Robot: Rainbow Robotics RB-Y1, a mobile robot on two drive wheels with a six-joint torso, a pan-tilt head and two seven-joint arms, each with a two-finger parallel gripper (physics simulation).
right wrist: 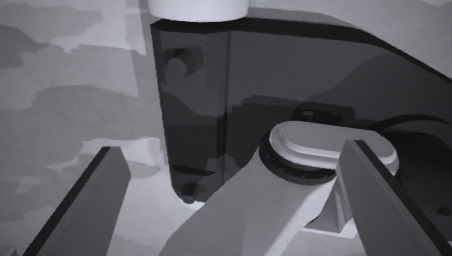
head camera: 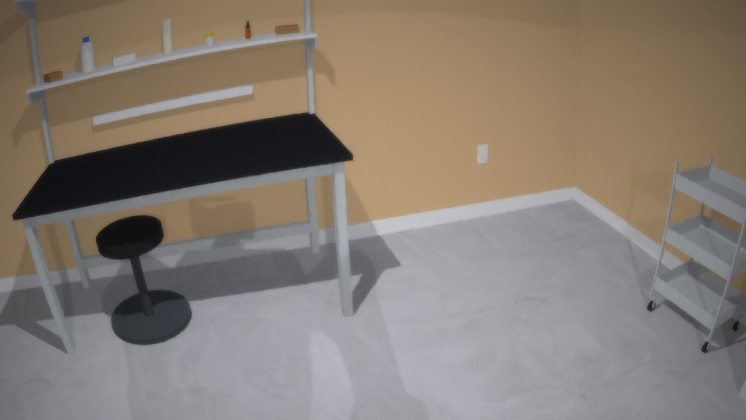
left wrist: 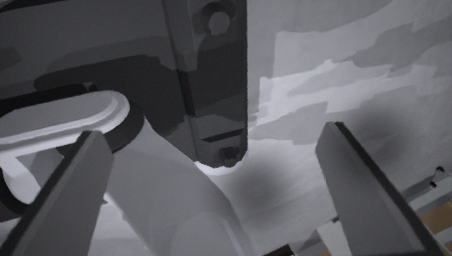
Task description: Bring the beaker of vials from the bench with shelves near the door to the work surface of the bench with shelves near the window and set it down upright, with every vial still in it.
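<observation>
A bench (head camera: 193,156) with a black work surface, pale grey legs and a shelf (head camera: 182,52) above it stands against the wall at the left of the head view. No beaker or vials show on its top. Neither the door nor the window shows in the head view, so I cannot tell from it which bench this is. The beaker of vials does not show in any view. My left gripper (left wrist: 216,140) is open, its fingers wide apart with no object between them. My right gripper (right wrist: 231,158) is also open and empty. Both hang beside my own dark base.
A black round stool (head camera: 130,237) stands at the bench's front, left of its middle. Bottles (head camera: 87,56) and small boxes (head camera: 286,29) stand on the shelf. A grey three-tier cart (head camera: 691,305) stands by the right wall. A wall outlet (head camera: 482,153) is right of the bench.
</observation>
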